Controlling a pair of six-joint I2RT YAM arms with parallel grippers.
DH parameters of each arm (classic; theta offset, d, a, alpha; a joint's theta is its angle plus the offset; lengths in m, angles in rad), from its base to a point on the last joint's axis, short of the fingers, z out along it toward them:
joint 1: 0 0.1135 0.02 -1.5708
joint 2: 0 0 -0.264 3.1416
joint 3: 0.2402 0 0.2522 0
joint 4: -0.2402 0 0.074 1.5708
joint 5: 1.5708 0 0 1.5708
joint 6: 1.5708 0.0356 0 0
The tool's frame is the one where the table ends.
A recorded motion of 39 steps. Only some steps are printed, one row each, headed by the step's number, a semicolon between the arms.
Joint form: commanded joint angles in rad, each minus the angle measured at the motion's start. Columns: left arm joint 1, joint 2, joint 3, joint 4, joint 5, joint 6; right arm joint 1, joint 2, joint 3, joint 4, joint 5, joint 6.
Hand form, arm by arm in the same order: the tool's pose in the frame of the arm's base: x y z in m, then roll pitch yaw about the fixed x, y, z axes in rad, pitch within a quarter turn. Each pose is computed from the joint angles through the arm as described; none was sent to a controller.
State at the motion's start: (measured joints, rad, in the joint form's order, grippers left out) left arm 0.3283 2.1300 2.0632 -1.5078 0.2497 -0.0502; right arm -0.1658 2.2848 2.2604 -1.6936 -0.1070 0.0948
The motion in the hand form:
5: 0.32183 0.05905 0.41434 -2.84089 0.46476 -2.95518; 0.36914 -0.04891 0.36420 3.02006 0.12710 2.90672
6: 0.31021 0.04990 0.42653 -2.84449 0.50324 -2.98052; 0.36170 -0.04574 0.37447 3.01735 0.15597 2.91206
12: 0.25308 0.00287 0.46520 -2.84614 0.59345 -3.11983; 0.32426 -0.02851 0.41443 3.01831 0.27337 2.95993
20: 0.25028 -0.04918 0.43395 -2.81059 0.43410 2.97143; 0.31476 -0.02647 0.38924 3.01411 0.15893 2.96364
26: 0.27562 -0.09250 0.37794 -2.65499 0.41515 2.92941; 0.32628 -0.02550 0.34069 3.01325 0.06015 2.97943
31: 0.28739 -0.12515 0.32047 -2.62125 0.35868 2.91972; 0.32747 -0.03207 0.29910 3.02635 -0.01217 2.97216
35: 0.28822 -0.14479 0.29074 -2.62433 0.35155 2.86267; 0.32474 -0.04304 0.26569 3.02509 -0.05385 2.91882
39: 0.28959 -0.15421 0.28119 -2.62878 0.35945 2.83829; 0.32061 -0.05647 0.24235 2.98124 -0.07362 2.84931
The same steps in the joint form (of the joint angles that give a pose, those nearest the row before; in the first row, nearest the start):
5: -0.1133 -0.3746 0.0316 0.0542 0.0637 0.0771; 0.0236 -0.2559 0.0344 -0.0054 -0.0023 -0.0023
6: -0.1339 -0.4158 0.0316 0.0504 0.0633 0.0809; 0.0294 -0.2865 0.0328 -0.0053 -0.0023 -0.0023
12: -0.2735 -0.5806 0.0278 -0.0198 0.0641 0.0790; 0.0671 -0.4288 0.0057 -0.0049 0.0065 -0.0145
20: -0.4757 -0.5936 -0.1076 -0.0553 0.0908 0.0721; 0.0691 -0.4879 -0.1793 0.0073 -0.0072 -0.0141
26: -0.5974 -0.5898 -0.3716 0.2274 0.2132 -0.0080; 0.0744 -0.4837 -0.3799 0.1125 -0.0168 -0.0237
31: -0.6878 -0.5589 -0.5761 0.4482 0.2178 -0.0942; 0.0557 -0.4837 -0.5486 0.2067 -0.0088 -0.0351
35: -0.7443 -0.5326 -0.6664 0.5573 0.2159 -0.0938; 0.0210 -0.4837 -0.6821 0.3010 -0.0133 -0.0164
39: -0.7694 -0.5150 -0.6870 0.6027 0.2102 -0.0938; -0.0267 -0.4837 -0.7759 0.3822 -0.0599 0.0061

